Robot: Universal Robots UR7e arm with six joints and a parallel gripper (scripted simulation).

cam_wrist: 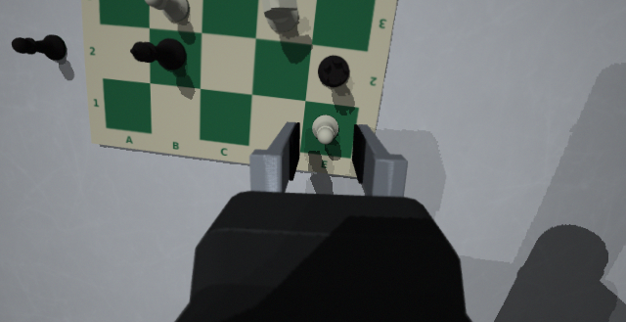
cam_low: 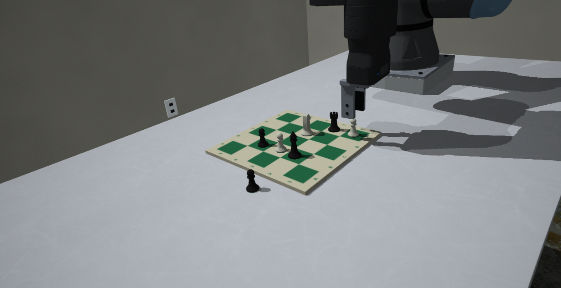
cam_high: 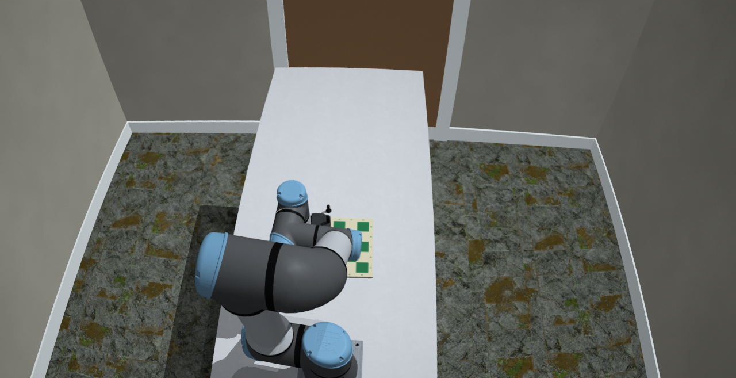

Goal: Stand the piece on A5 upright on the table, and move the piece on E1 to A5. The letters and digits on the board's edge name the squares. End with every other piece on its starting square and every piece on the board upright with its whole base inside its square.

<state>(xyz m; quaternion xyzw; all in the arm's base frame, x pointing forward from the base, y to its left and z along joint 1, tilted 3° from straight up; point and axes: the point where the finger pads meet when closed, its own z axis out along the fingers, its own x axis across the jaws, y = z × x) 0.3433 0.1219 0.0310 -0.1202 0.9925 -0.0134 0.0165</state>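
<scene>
Now: the white knight 7 cm to the right of my hand, 5 cm ahead of it and 4 cm below it. Round my hand: chessboard (8 cm ahead, 6 cm to the right, 6 cm below).
</scene>
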